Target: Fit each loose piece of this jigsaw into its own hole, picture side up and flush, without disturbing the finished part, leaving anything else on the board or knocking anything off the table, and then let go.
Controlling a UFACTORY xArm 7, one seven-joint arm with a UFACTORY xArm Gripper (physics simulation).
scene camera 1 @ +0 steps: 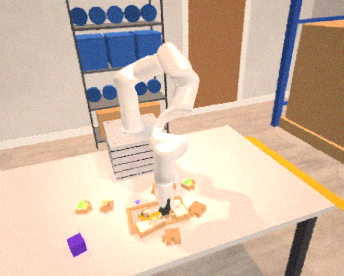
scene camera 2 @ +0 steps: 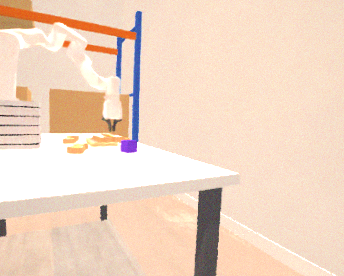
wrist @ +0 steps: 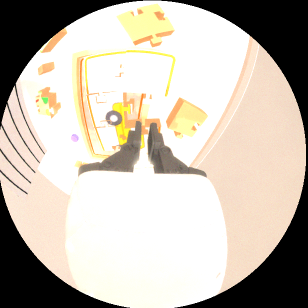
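The jigsaw board (scene camera 1: 130, 222) (wrist: 81, 112) has a wooden rim and a picture of a yellow vehicle with a dark wheel (wrist: 114, 118). An open hole (wrist: 134, 101) shows in its middle, towards one long side. My gripper (scene camera 1: 164, 212) (scene camera 2: 111, 130) (wrist: 144, 131) is shut to a narrow gap, with nothing between its fingers. It is low over the board, beside brown piece edges near that hole; contact cannot be told. Loose pieces lie off the board: a plain one (scene camera 1: 171, 236) (wrist: 146, 25), another plain one (scene camera 1: 197, 208) (wrist: 186, 118), and green-marked ones (scene camera 1: 83, 206) (scene camera 1: 188, 183).
Another small piece (scene camera 1: 106, 205) lies left of the board. A purple cube (scene camera 1: 77, 244) (scene camera 2: 129, 146) stands at the front left. A small violet object (scene camera 1: 137, 202) (wrist: 75, 137) lies behind the board. The grey slatted base (scene camera 1: 131, 155) stands behind.
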